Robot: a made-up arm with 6 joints.
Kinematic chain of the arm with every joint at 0, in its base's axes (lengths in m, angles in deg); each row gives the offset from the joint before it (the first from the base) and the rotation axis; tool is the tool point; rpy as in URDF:
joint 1: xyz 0 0 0.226 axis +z
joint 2: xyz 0 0 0 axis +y
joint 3: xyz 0.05 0 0.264 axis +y
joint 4: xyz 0.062 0 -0.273 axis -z
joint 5: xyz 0 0 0 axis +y
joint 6: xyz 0.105 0 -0.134 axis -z
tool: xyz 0 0 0 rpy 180 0 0
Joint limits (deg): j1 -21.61..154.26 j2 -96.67..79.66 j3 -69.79..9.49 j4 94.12..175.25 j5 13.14..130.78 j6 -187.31..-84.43
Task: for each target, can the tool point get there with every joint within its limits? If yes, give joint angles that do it. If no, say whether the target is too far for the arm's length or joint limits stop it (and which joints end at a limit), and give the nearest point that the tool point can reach.
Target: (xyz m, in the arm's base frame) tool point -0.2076 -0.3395 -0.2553
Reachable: no: joint limits stop it (at a limit: joint 1, joint 2) | nearest point -0.1603 -0.0823 -0.1107 | short by 0.299 m
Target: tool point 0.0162 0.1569 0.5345
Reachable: yes | joints 35.10 -74.77 -24.22 121.40 93.09 -111.47
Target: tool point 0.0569 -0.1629 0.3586
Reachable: no: joint limits stop it (at a limit: joint 1, joint 2, joint 5) | nearest point 0.1085 -0.1200 0.3682 | short by 0.068 m
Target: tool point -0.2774 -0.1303 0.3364
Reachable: no: joint limits stop it (at a limit: joint 1, joint 4) | nearest point -0.2478 -0.0690 0.3364 | short by 0.068 m
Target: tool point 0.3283 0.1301 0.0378
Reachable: yes | joints 13.30 26.85 -40.48 115.00 57.42 -160.71
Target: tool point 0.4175 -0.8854 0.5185
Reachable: no: too far | nearest point 0.1839 -0.3901 0.5568 | short by 0.549 m
